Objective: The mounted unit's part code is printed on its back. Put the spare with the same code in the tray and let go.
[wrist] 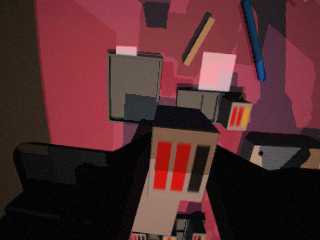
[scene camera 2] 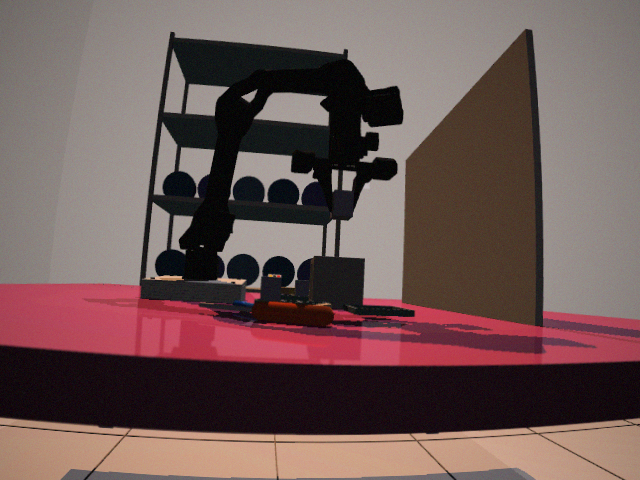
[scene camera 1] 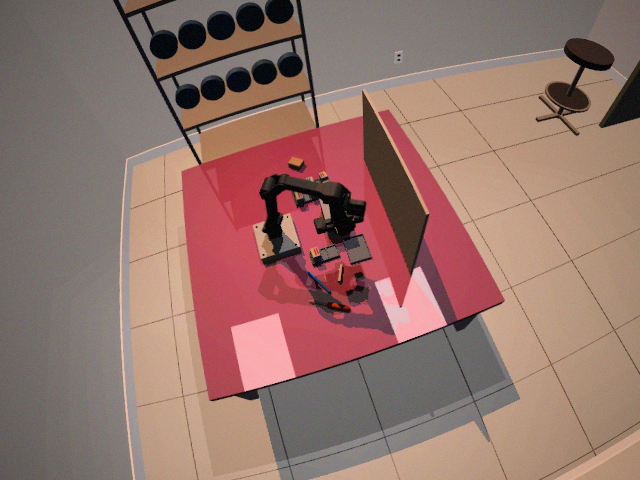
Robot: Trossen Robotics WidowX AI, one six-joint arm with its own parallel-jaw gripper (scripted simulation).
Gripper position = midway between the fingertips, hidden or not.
Observation:
The gripper (scene camera 2: 341, 212) carries a tan spare block (wrist: 183, 144). Also in view: a grey square tray (wrist: 133, 82) and a brown board (scene camera 2: 473, 222).
The gripper also shows in the wrist view (wrist: 175, 140) and in scene camera 1 (scene camera 1: 339, 231). The brown board is seen too in scene camera 1 (scene camera 1: 407, 212).

